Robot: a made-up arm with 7 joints. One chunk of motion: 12 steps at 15 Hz.
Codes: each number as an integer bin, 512 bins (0 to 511) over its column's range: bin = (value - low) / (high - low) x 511, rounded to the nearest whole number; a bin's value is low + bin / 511 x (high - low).
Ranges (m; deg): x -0.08..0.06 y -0.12..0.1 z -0.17..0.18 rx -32..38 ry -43..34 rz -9..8
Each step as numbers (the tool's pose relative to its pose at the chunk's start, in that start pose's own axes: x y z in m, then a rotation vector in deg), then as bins.
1 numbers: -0.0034 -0.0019 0.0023 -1.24 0.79 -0.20
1 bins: 280 274 252 225 291 265
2 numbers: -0.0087 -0.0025 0.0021 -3.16 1.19 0.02
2 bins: 260 273 251 211 293 271
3 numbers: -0.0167 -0.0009 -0.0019 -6.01 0.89 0.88
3 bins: 231 277 245 190 291 297
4 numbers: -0.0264 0.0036 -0.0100 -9.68 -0.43 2.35
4 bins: 196 287 234 163 283 341
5 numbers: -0.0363 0.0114 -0.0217 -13.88 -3.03 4.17
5 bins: 160 305 217 132 265 396
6 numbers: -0.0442 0.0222 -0.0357 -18.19 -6.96 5.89
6 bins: 131 330 196 101 239 448
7 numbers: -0.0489 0.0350 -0.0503 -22.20 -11.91 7.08
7 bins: 114 360 175 72 206 483
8 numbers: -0.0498 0.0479 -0.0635 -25.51 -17.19 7.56
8 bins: 110 390 155 47 171 498
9 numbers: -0.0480 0.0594 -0.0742 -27.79 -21.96 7.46
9 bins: 117 417 140 31 140 495
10 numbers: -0.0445 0.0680 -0.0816 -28.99 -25.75 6.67
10 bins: 130 437 129 22 114 471
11 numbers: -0.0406 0.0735 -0.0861 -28.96 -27.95 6.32
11 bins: 144 449 122 22 100 461
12 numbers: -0.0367 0.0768 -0.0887 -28.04 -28.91 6.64
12 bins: 158 457 119 29 94 470
